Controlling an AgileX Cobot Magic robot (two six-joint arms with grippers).
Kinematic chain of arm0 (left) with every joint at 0, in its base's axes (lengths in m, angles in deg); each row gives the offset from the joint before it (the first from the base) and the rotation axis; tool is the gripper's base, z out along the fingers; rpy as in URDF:
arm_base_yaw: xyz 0 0 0.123 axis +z
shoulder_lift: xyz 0 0 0 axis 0.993 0.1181 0
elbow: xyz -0.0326 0.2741 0.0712 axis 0.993 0.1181 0
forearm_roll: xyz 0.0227 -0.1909 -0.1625 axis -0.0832 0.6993 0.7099
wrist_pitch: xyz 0 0 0 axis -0.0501 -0.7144 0.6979
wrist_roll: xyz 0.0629 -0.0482 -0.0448 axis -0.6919 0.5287 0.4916
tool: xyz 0 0 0 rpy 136.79 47.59 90.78
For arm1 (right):
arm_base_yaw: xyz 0 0 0.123 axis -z
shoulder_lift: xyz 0 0 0 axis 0.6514 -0.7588 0
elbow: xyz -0.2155 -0.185 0.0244 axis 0.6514 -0.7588 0
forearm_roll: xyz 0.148 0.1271 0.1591 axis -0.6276 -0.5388 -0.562
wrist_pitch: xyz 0 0 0 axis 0.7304 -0.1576 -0.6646
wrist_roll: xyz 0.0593 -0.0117 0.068 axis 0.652 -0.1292 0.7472
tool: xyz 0 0 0 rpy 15.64 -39.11 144.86
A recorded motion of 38 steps. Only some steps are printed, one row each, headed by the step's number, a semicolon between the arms.
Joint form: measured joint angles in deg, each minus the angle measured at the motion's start. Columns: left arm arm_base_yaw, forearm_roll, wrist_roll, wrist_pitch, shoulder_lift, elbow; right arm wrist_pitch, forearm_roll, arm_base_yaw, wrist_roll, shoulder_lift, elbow.
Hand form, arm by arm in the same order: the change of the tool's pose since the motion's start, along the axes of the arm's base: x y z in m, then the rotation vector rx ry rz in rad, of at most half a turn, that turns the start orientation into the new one. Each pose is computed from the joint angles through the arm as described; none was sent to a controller.
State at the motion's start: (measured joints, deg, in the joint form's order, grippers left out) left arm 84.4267 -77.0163 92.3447 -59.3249 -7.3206 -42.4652; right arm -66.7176 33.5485 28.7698 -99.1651 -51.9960 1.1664
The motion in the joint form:
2: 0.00 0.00 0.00 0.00 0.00 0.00; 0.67 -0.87 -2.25 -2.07 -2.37 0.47
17: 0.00 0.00 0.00 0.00 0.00 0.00; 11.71 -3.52 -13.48 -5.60 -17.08 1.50
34: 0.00 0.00 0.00 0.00 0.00 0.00; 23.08 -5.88 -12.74 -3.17 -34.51 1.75
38: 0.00 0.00 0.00 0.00 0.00 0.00; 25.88 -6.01 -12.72 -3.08 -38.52 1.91
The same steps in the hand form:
2: 0.0000 0.0000 0.0000 0.0000 0.0000 0.0000; 0.0048 0.0079 -0.0032 -0.0167 0.0133 0.0547
17: 0.0000 0.0000 0.0000 0.0000 0.0000 0.0000; 0.0325 0.0516 -0.0343 -0.0659 0.0514 0.2079
34: 0.0000 0.0000 0.0000 0.0000 0.0000 0.0000; 0.0676 0.0571 -0.0915 -0.0971 0.1723 0.0762
38: 0.0000 0.0000 0.0000 0.0000 0.0000 0.0000; 0.0739 0.0577 -0.1057 -0.1177 0.1891 0.0583

